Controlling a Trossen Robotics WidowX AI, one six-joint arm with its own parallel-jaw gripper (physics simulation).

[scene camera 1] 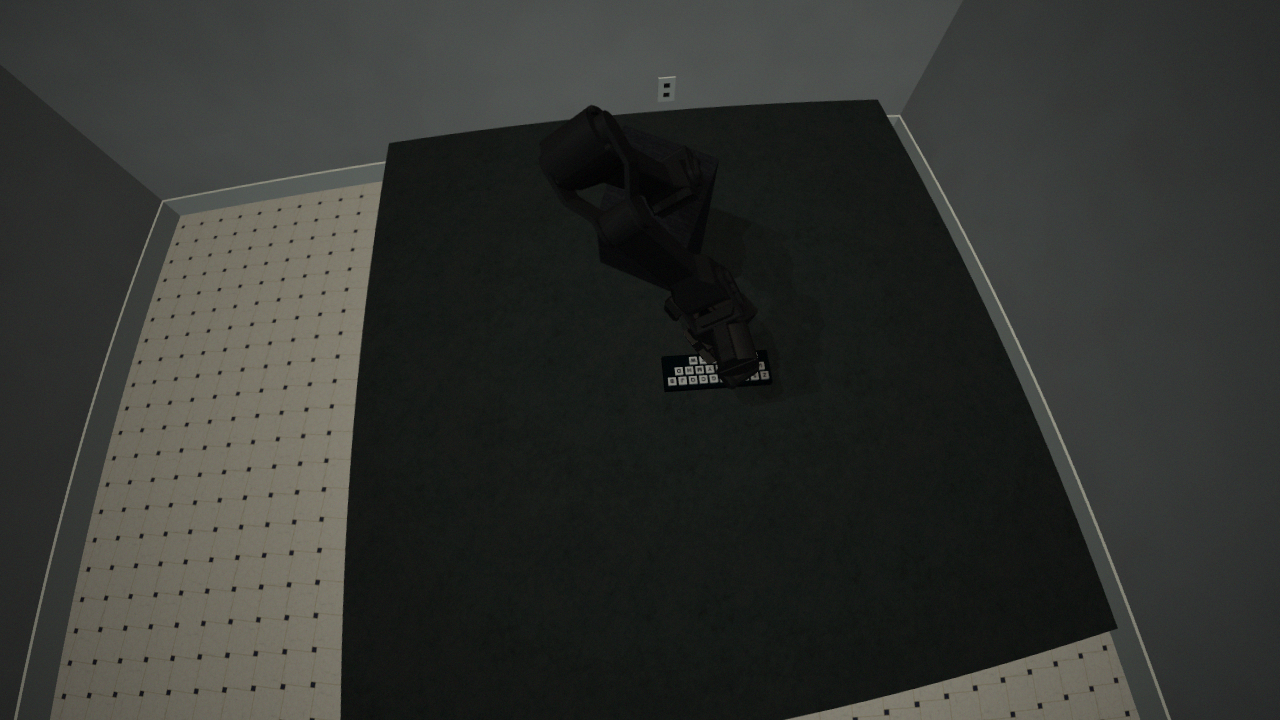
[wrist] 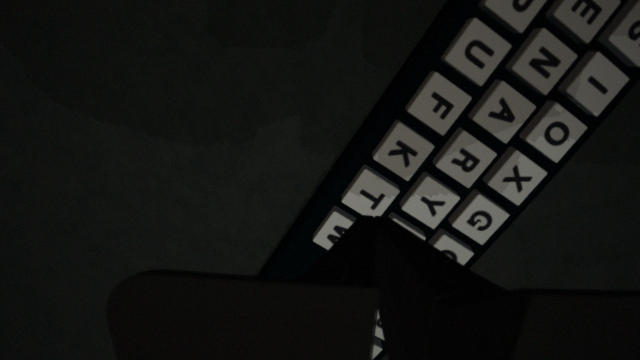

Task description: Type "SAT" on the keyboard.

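The black keyboard with pale lettered keys lies on the dark table. In the wrist view it runs diagonally. The S key is cut off at the right edge, the A key shows whole, and the T key is just beyond the fingertips, its lower edge meeting their outline. My gripper is shut and empty, pointing down over the keyboard by the W key. It hides several keys. Whether the tips touch a key I cannot tell.
The dark table top extends around the keyboard. My arm reaches across it from the back edge and covers the keyboard's right part in the scene view. A tiled floor lies to the left; walls stand behind and at the right.
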